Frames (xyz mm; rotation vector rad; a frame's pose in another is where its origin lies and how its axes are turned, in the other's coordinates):
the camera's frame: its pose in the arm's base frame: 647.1 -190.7 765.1 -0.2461 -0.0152 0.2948
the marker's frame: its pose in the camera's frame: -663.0 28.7 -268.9 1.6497 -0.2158 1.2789
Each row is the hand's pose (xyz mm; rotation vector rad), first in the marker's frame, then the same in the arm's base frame.
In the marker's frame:
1: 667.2 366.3 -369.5 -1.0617 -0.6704 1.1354
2: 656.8 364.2 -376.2 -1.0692 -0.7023 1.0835
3: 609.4 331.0 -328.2 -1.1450 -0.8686 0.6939
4: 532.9 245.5 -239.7 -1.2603 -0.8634 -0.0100
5: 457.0 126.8 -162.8 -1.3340 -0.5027 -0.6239
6: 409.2 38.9 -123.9 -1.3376 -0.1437 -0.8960
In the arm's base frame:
1: -305.7 50.4 1135.6 1.0281 -1.8106 1.3114
2: -312.7 47.8 1125.5 1.0414 -1.7832 1.2576
3: -268.1 6.6 1081.1 1.0552 -1.5608 0.9069
4: -170.9 -49.6 989.6 0.8792 -1.0623 0.5201
5: -66.1 -82.7 872.7 0.5347 -0.5194 0.4078
6: -1.2 -92.0 787.6 0.2846 -0.1976 0.4579

